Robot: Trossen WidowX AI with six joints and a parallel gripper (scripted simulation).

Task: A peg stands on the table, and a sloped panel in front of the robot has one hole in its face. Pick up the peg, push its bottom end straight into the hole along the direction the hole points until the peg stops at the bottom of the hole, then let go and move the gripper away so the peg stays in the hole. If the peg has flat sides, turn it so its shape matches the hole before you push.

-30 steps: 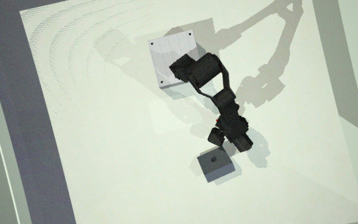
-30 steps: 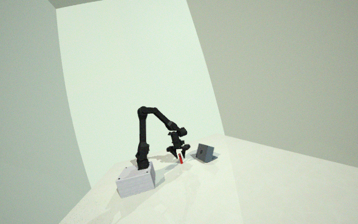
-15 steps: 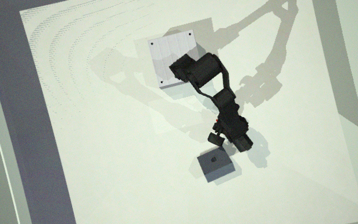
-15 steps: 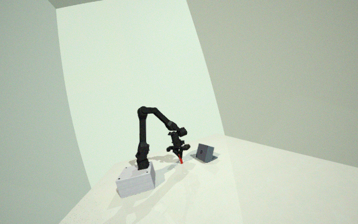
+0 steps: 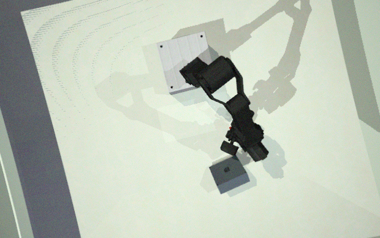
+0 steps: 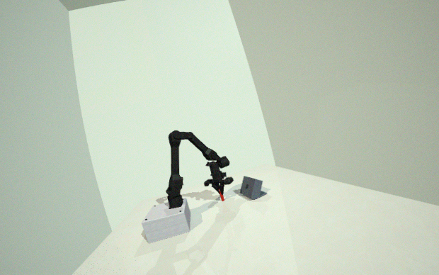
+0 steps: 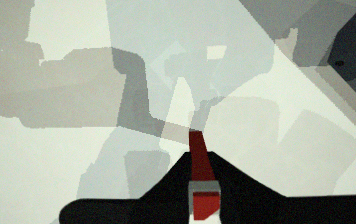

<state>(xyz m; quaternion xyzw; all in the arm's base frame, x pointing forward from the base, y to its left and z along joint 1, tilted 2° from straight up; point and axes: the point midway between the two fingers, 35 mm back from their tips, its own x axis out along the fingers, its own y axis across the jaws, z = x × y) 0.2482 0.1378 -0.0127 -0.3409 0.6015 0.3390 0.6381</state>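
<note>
The panel is 180 mm ahead of my gripper tip, 50 mm to the right of it and 10 mm above it. From my gripper tip the other things lie so: peg (20 mm above).
</note>
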